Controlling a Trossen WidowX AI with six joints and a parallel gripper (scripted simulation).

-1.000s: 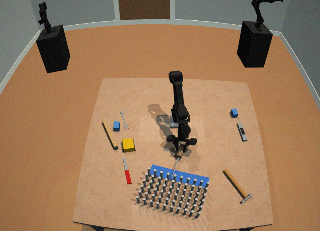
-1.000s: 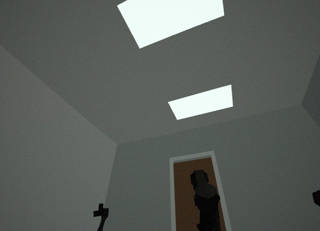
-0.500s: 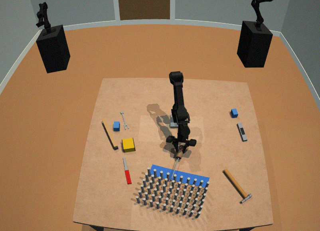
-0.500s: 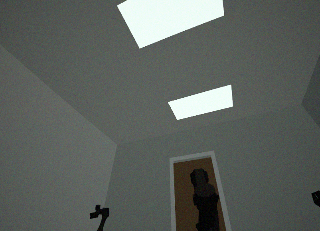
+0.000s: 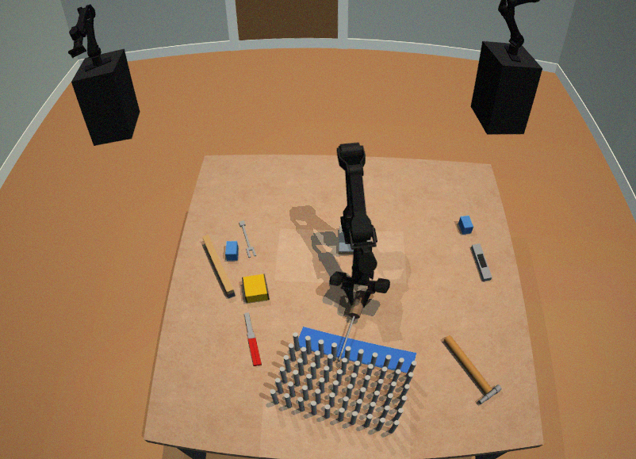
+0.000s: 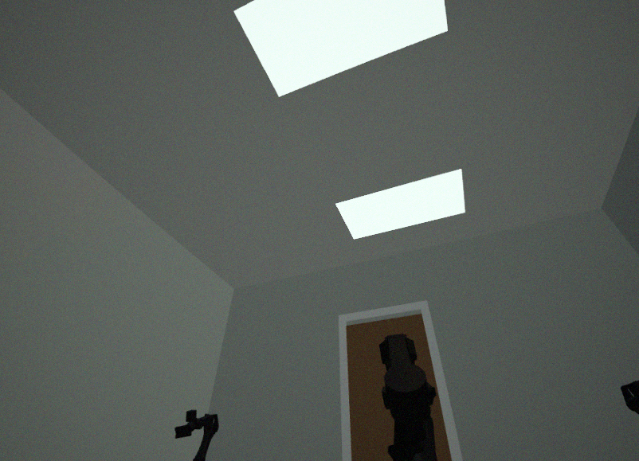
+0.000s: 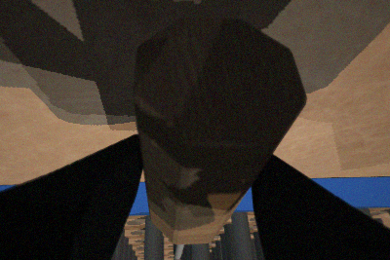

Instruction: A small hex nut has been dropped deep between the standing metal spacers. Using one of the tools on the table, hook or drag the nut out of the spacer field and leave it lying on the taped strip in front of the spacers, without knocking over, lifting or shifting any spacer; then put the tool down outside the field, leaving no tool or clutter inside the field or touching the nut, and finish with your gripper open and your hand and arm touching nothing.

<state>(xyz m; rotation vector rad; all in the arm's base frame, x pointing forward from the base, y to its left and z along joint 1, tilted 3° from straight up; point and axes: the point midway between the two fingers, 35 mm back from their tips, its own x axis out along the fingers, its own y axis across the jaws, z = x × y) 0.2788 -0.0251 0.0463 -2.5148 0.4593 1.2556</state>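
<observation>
Right now the blue taped strip is 15 cm ahead of my gripper tip, 2 cm to the right of it and 3 cm below it. From my gripper tip the other things lie so: hook tool: 9 cm ahead, 4 cm to the right; red-handled tool: 7 cm ahead, 35 cm to the right, 3 cm below; hex nut: 28 cm ahead, 11 cm to the right, 3 cm below.
</observation>
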